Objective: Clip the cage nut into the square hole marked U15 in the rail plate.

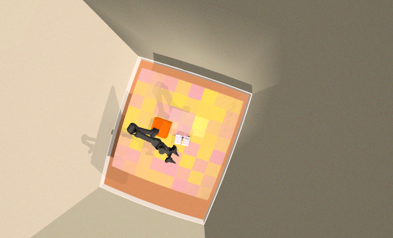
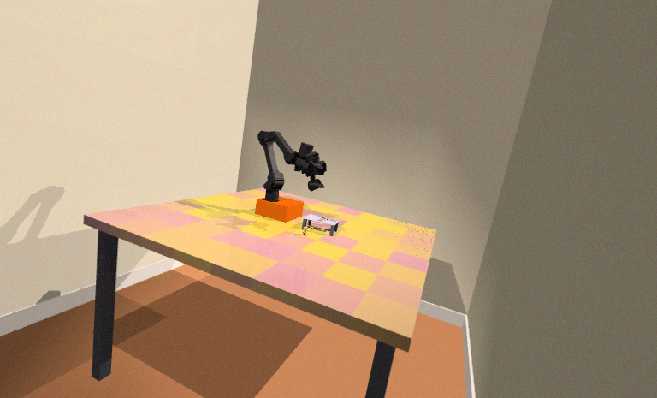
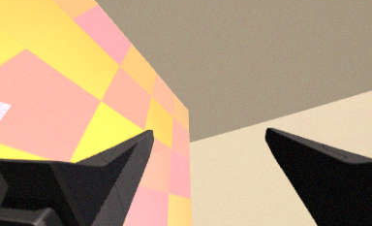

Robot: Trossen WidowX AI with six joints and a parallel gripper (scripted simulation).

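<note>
The cage nut lies 260 mm below my gripper tip, 40 mm behind it and 10 mm to the right of it.
</note>
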